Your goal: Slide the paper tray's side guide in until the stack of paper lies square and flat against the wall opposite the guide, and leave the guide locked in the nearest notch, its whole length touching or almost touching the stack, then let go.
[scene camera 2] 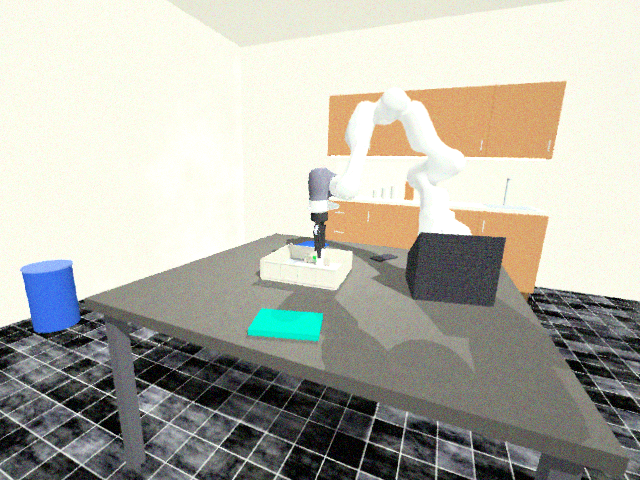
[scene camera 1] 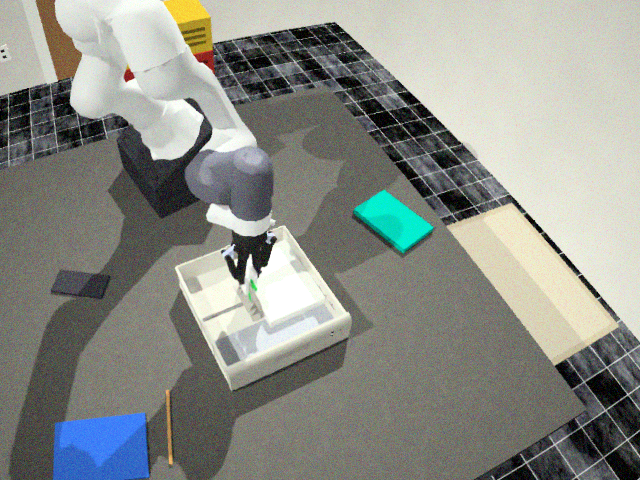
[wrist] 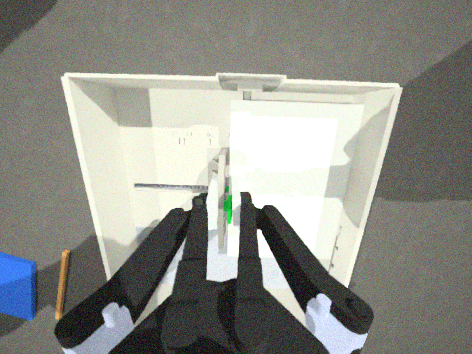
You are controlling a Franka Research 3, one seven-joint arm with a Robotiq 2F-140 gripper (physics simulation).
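The cream paper tray [scene camera 1: 289, 357] [scene camera 2: 299, 274] [wrist: 92, 135] stands on the table. The white paper stack [scene camera 1: 292, 295] [wrist: 290, 160] lies flat in its right part in the wrist view, its edges looking parallel to the right wall. The upright side guide [scene camera 1: 252, 305] [wrist: 222, 240], with a green tab [scene camera 1: 253, 284] [wrist: 228, 207], runs along the stack's left edge, very close to it; contact is unclear. My gripper [scene camera 1: 249, 277] [scene camera 2: 318, 255] [wrist: 225, 184] is low over the tray, its fingers a little apart on both sides of the guide's top, not clamped on it. The notch engagement is hidden.
A slotted track [wrist: 170, 186] runs left from the guide. A teal block [scene camera 1: 393, 221] [scene camera 2: 285, 325], a dark flat block [scene camera 1: 80, 284] [scene camera 2: 383, 257], a blue block [scene camera 1: 101, 446] [wrist: 16, 287] and an orange stick [scene camera 1: 169, 427] [wrist: 62, 285] lie around the tray.
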